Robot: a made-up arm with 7 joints.
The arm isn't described. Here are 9 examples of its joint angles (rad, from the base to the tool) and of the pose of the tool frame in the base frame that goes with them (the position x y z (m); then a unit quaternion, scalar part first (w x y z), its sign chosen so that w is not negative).
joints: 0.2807 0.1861 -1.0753 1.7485 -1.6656 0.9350 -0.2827
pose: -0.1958 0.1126 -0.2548 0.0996 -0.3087 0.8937 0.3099
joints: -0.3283 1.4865 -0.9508 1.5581 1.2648 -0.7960 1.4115
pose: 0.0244 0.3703 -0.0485 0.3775 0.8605 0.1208 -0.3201
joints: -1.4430 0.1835 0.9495 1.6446 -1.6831 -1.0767 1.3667
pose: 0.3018 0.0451 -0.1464 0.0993 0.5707 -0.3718 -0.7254
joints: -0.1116 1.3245 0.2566 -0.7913 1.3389 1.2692 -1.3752
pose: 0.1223 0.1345 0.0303 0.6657 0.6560 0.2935 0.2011
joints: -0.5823 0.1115 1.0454 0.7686 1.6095 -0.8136 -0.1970
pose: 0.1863 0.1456 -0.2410 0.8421 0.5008 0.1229 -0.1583
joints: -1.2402 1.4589 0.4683 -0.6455 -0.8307 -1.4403 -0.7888
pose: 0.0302 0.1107 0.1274 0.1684 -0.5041 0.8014 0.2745
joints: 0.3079 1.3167 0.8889 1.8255 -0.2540 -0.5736 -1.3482
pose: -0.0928 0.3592 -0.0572 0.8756 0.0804 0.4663 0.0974
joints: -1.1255 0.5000 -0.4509 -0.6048 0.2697 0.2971 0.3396
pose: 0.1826 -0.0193 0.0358 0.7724 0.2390 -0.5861 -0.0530
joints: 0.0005 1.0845 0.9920 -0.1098 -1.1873 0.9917 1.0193
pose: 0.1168 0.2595 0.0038 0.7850 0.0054 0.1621 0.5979
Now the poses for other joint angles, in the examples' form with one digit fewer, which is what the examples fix.
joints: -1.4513 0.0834 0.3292 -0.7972 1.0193 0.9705 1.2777
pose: 0.148 0.067 0.098 0.370 -0.239 -0.302 0.845
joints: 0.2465 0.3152 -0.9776 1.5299 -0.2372 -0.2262 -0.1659
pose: -0.152 0.143 -0.291 0.513 0.190 0.786 -0.289
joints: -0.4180 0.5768 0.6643 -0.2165 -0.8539 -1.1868 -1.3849
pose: 0.133 0.201 -0.028 0.544 0.482 -0.648 -0.228
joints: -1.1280 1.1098 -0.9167 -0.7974 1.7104 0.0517 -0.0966
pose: 0.152 0.008 -0.011 0.081 0.785 -0.613 0.040
